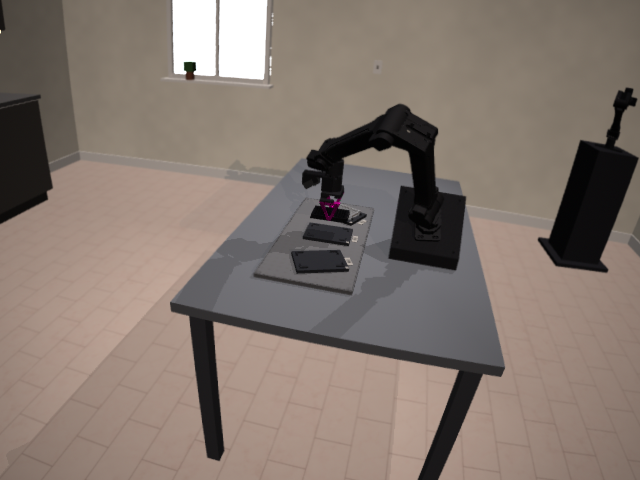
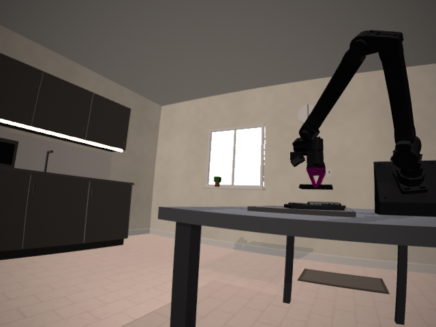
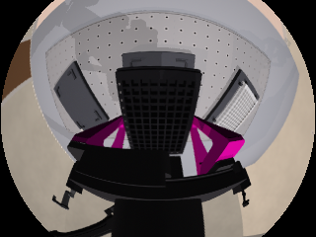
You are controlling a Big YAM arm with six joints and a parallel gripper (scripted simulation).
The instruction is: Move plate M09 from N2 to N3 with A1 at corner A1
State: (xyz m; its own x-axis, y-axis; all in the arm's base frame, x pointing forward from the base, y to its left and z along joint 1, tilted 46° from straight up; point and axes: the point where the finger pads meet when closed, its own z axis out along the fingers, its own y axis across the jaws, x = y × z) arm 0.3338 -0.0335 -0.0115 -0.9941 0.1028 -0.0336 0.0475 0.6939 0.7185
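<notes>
My gripper is now 80 mm above the dark nest. Also, from my hand: clear plate 190 mm to the right, 70 mm below, 30 mm behind; black 96-well plate right at my hand.
</notes>
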